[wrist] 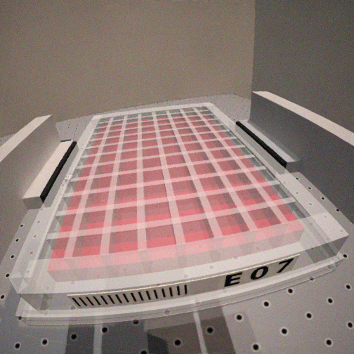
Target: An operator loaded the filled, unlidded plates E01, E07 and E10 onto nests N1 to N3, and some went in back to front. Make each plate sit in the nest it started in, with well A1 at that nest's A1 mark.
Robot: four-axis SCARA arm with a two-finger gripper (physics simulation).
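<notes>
Plate E07, clear with wells of red liquid and no lid, fills the middle of the wrist view. Its near wall carries a barcode and the label "E07". My gripper is shut on plate E07, with one black-padded finger along its left long side and the other along its right. The plate looks level and is held above a perforated deck. I cannot make out the A1 lettering on the plate. Plates E01 and E10 and nests N1 to N3 do not show in this view.
The perforated grey deck runs beneath and around the plate, with dark shadows near the bottom edge. A beige wall stands behind the plate, and a darker grey wall meets it at the right.
</notes>
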